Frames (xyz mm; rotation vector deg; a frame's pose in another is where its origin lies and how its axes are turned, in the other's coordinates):
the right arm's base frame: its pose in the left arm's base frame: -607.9 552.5 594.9 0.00 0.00 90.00
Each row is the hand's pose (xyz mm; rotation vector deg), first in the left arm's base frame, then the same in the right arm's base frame.
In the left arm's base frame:
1: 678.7 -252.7 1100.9 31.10 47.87 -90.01
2: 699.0 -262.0 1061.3 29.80 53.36 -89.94
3: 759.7 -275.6 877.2 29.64 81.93 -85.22
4: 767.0 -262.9 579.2 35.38 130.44 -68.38
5: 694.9 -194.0 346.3 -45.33 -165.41 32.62
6: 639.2 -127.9 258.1 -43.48 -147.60 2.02
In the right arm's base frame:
1: -805.2 -1286.6 506.0 -73.02 -15.51 156.70
2: -814.5 -1306.9 466.4 -76.07 -21.55 153.57
3: -828.1 -1367.6 282.3 -96.47 -45.21 132.25
4: -815.4 -1374.9 -15.7 -124.53 -71.39 80.28
5: -746.5 -1302.8 -248.6 -139.15 -79.29 16.09
6: -680.4 -1247.1 -336.8 -139.33 -75.92 -24.55

